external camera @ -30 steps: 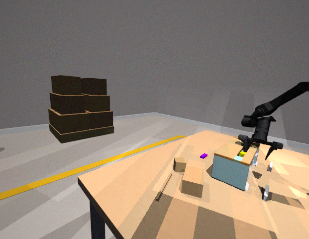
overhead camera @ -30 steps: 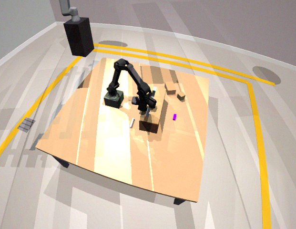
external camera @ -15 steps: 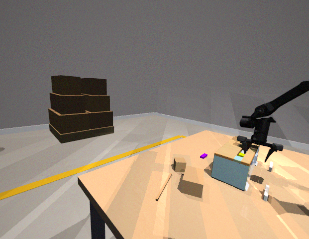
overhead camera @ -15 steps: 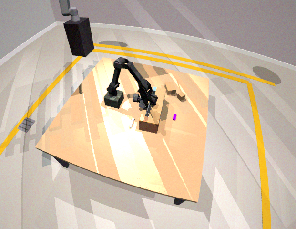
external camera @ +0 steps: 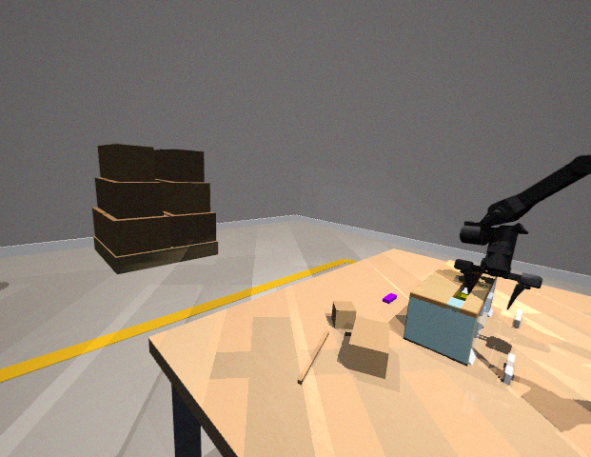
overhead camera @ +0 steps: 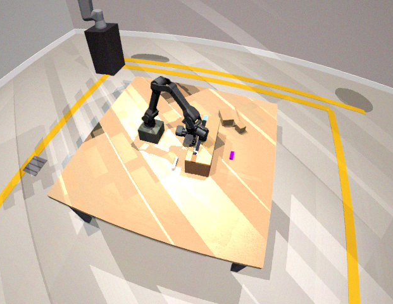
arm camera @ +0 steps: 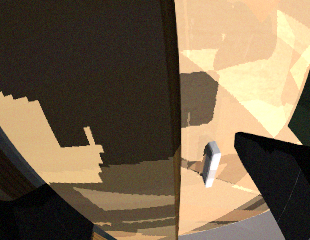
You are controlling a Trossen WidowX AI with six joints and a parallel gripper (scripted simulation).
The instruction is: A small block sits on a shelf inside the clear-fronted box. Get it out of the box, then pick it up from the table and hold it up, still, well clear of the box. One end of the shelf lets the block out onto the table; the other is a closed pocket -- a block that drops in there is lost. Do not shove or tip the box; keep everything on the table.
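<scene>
My gripper tip is now 4 cm short of the clear-fronted box, 1 cm to the left of it and 2 cm above it. Round my gripper tip: yellow block 5 cm ahead, 3 cm to the left; then thin wooden stick 23 cm ahead, 42 cm to the left, 8 cm below; then purple block 26 cm ahead, 1 cm to the left, 8 cm below.
</scene>
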